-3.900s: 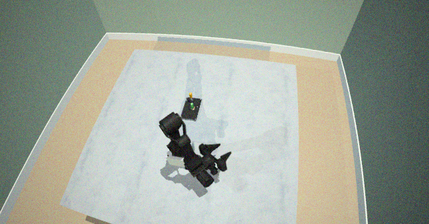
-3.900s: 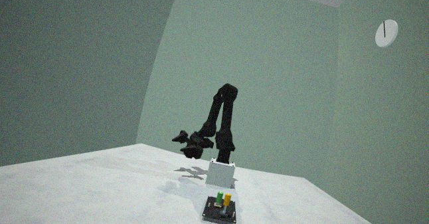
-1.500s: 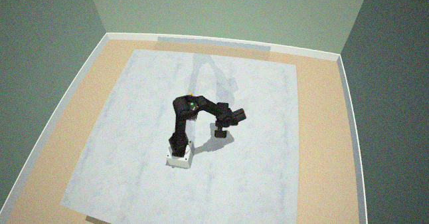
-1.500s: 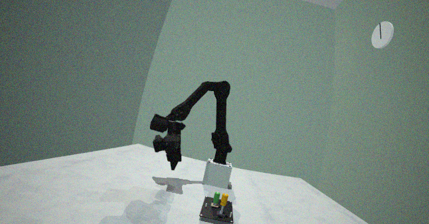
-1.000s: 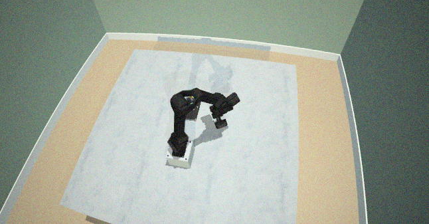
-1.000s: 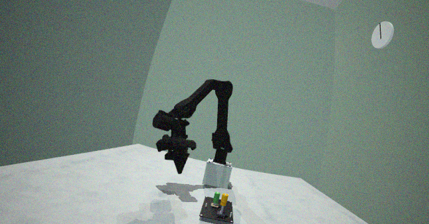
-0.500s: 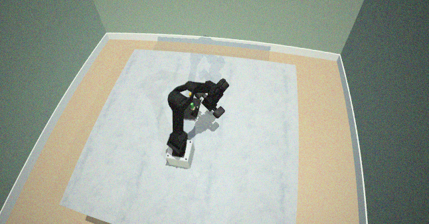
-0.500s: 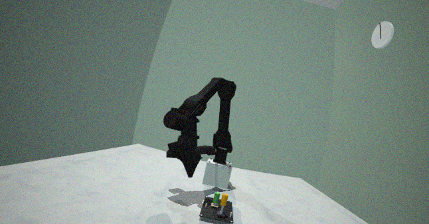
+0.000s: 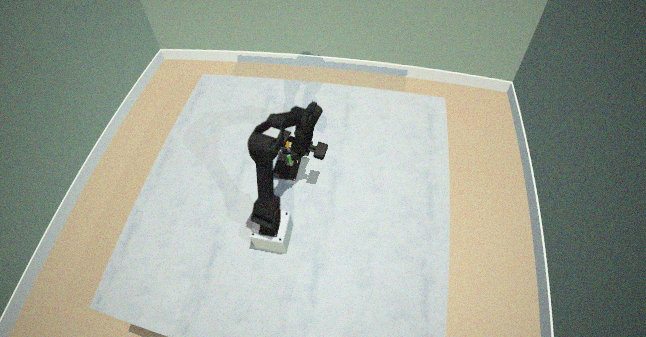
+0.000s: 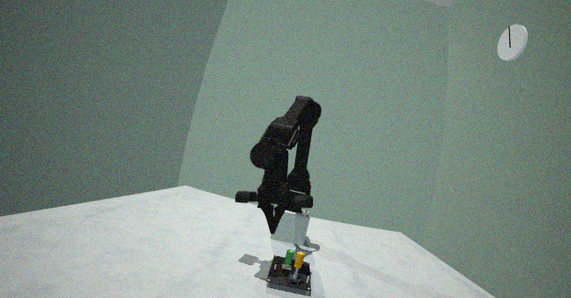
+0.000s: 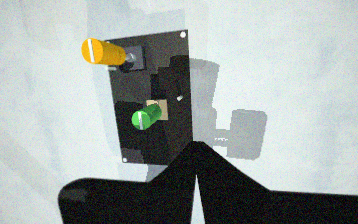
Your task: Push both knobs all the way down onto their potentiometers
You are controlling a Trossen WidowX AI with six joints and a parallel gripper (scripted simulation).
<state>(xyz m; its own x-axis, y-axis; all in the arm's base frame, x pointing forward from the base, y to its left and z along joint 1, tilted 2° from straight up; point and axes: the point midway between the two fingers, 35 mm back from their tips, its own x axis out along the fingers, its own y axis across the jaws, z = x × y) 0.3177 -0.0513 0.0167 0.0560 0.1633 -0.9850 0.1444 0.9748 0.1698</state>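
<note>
The green knob lies 1 cm ahead of my gripper tip, 5 cm to the left of it and 4 cm below it. The rest, counted from my gripper tip: yellow knob: 7 cm ahead, 7 cm to the left, 2 cm below.
</note>
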